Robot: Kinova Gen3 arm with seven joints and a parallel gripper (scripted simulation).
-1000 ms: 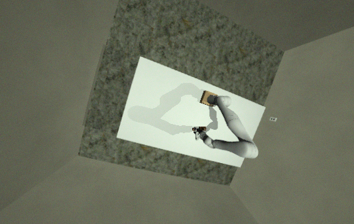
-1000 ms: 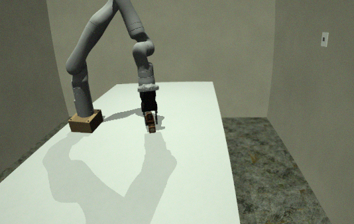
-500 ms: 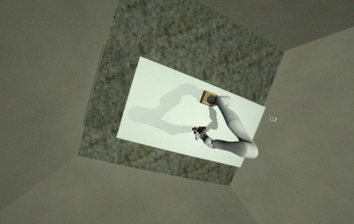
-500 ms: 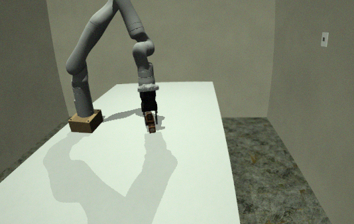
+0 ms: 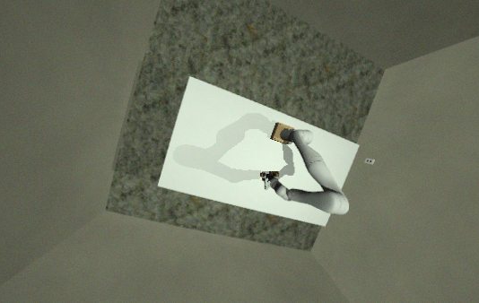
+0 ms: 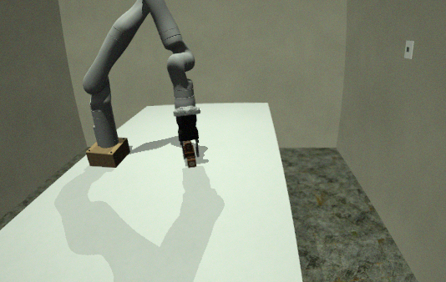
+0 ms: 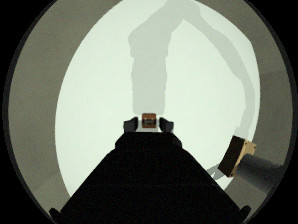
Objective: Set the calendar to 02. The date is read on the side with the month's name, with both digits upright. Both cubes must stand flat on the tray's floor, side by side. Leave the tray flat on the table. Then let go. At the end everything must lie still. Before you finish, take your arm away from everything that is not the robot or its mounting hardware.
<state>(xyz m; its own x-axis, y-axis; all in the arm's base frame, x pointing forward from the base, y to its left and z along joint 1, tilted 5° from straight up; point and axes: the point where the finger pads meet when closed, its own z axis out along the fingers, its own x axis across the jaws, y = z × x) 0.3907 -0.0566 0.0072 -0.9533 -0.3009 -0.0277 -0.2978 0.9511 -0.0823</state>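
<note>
Right now my hand is 4 cm above the brown calendar cube. The rest, counted from my hand: brown tray (4 cm behind, 10 cm to the left, 5 cm below).
</note>
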